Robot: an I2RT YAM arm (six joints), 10 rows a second.
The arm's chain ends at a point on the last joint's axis. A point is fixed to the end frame.
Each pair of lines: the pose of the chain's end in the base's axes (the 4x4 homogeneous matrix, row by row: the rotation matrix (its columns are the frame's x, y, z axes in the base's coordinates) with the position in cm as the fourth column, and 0 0 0 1 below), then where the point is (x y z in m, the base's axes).
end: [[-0.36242 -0.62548 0.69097 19.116], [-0.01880 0.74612 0.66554 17.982], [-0.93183 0.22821 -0.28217 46.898], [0 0 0 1]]
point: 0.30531 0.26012 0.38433
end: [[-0.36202 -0.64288 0.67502 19.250], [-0.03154 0.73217 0.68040 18.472], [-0.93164 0.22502 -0.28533 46.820], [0 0 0 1]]
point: 0.30471 0.26731 0.38316
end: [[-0.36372 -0.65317 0.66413 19.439], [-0.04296 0.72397 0.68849 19.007], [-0.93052 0.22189 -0.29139 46.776], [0 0 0 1]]
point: 0.30515 0.27377 0.38191
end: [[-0.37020 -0.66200 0.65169 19.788], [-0.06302 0.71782 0.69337 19.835], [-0.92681 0.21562 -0.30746 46.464], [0 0 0 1]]
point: 0.30674 0.28228 0.37661
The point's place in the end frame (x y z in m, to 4 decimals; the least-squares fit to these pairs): 0.0360 -0.0308 0.1562
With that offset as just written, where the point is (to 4 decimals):
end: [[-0.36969 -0.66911 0.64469 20.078], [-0.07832 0.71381 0.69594 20.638], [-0.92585 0.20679 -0.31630 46.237], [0 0 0 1]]
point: 0.3088 0.2903 0.3733
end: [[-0.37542 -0.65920 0.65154 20.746], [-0.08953 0.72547 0.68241 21.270], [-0.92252 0.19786 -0.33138 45.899], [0 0 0 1]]
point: 0.3160 0.2937 0.3679
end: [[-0.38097 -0.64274 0.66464 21.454], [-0.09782 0.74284 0.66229 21.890], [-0.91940 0.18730 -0.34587 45.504], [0 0 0 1]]
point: 0.3244 0.2959 0.3621
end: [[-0.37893 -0.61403 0.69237 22.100], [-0.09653 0.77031 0.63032 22.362], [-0.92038 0.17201 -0.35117 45.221], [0 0 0 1]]
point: 0.3344 0.2949 0.3589
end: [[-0.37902 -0.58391 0.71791 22.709], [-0.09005 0.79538 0.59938 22.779], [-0.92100 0.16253 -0.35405 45.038], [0 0 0 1]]
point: 0.3436 0.2937 0.3569
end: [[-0.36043 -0.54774 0.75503 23.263], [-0.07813 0.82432 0.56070 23.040], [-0.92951 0.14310 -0.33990 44.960], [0 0 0 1]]
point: 0.3545 0.2898 0.3586
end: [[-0.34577 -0.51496 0.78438 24.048], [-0.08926 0.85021 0.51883 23.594], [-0.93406 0.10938 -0.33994 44.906], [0 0 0 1]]
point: 0.3664 0.2876 0.3590
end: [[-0.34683 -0.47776 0.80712 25.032], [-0.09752 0.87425 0.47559 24.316], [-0.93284 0.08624 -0.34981 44.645], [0 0 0 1]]
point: 0.3786 0.2870 0.3556
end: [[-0.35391 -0.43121 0.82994 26.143], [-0.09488 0.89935 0.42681 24.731], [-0.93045 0.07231 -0.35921 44.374], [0 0 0 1]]
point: 0.3916 0.2829 0.3519
